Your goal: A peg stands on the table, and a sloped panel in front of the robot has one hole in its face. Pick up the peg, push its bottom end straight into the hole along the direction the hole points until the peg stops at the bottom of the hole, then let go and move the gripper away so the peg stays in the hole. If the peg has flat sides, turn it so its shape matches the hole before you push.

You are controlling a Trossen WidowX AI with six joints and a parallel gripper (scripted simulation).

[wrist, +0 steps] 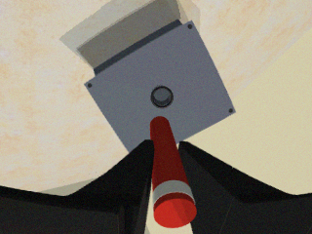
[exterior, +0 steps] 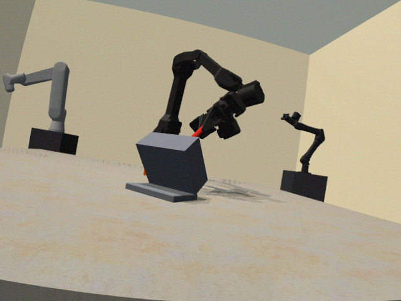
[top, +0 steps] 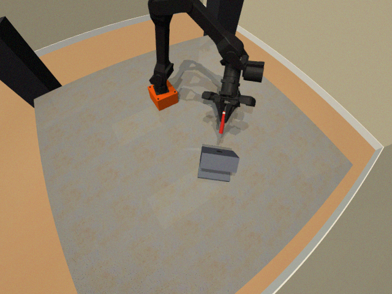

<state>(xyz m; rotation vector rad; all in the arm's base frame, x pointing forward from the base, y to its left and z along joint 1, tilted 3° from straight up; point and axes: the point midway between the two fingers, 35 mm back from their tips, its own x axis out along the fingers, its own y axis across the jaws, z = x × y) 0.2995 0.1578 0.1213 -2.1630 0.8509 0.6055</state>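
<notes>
Right now my gripper tip is 9 cm short of the grey sloped panel block, 9 cm above it and 5 cm to the left of it. Also, from my gripper tip: red round peg: 1 cm behind, 1 cm above.
</notes>
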